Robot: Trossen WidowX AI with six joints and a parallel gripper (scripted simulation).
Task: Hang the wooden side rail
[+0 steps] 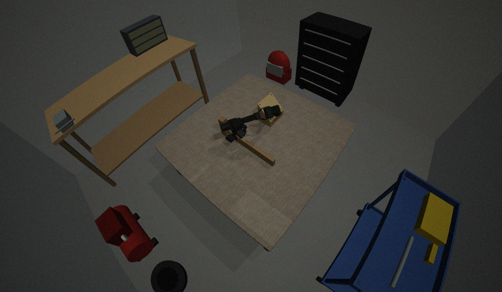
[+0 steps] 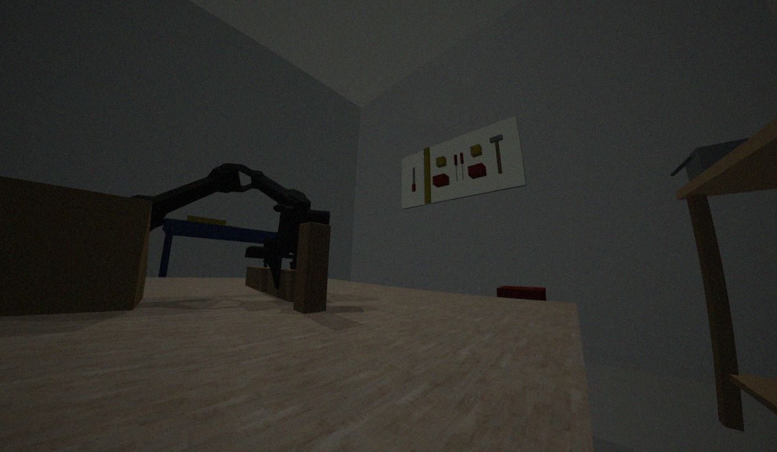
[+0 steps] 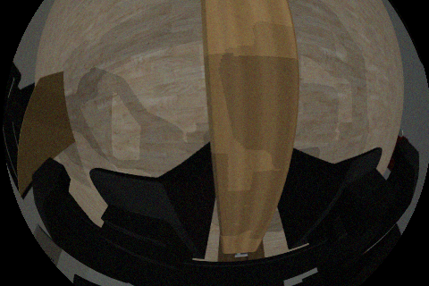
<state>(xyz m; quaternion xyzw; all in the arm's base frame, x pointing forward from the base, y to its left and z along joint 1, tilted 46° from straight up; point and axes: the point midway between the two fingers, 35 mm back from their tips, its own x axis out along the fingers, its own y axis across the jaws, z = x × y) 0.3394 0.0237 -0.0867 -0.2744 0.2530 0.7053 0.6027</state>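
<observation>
Now: the post 20 mm ahead of my gripper tip, 140 mm to the right of it and 60 mm above it.
</observation>
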